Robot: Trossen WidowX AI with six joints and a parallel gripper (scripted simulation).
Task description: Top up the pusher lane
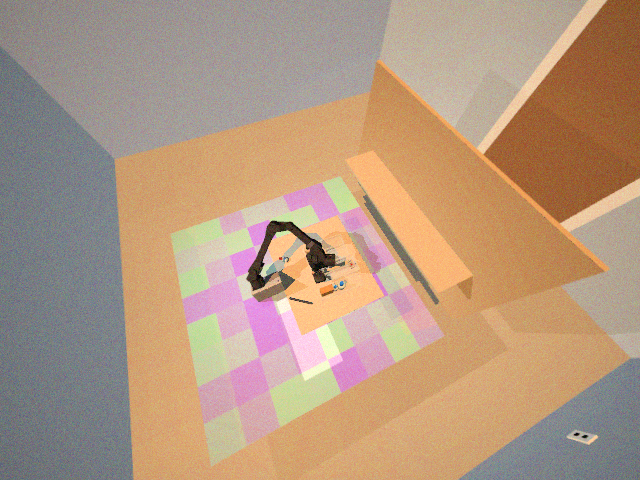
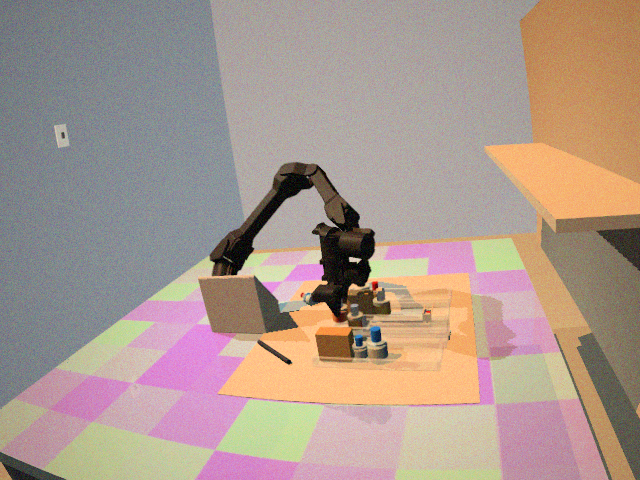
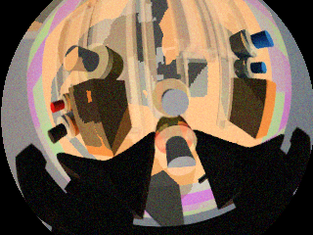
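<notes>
My gripper tip is 150 mm short of the clear lane rack, 20 mm to the left of it and 40 mm above it. The rest, counted from my gripper tip: black pen (140 mm behind, 120 mm to the right, 50 mm below).
</notes>
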